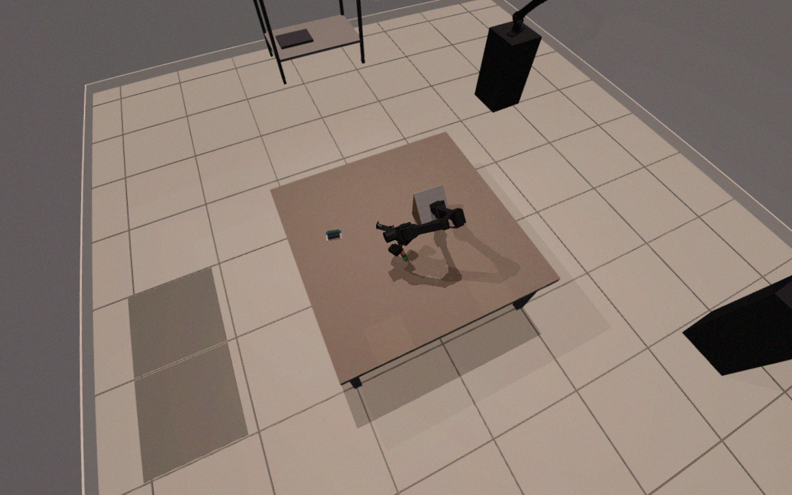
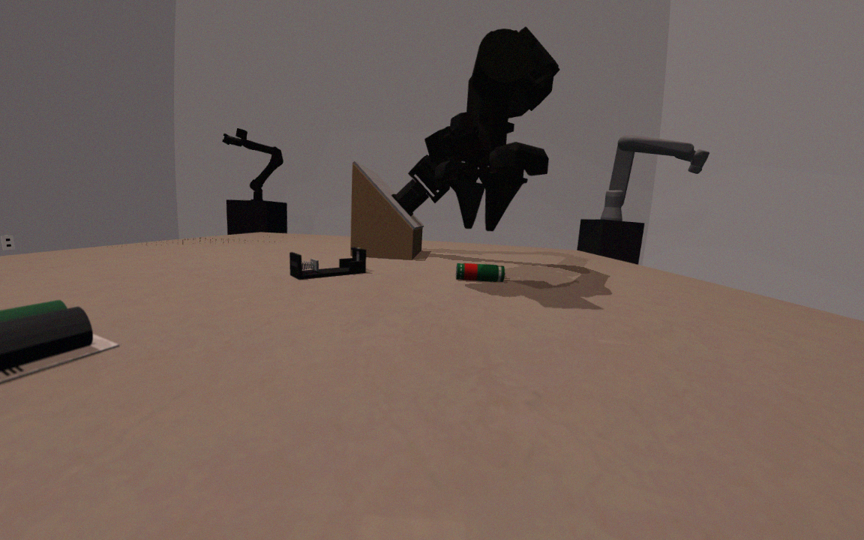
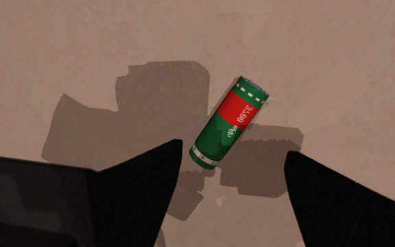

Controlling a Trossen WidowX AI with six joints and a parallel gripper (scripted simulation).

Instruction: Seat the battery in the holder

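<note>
Now: the battery 10 mm to the left of my gripper tip and 60 mm below it.
</note>
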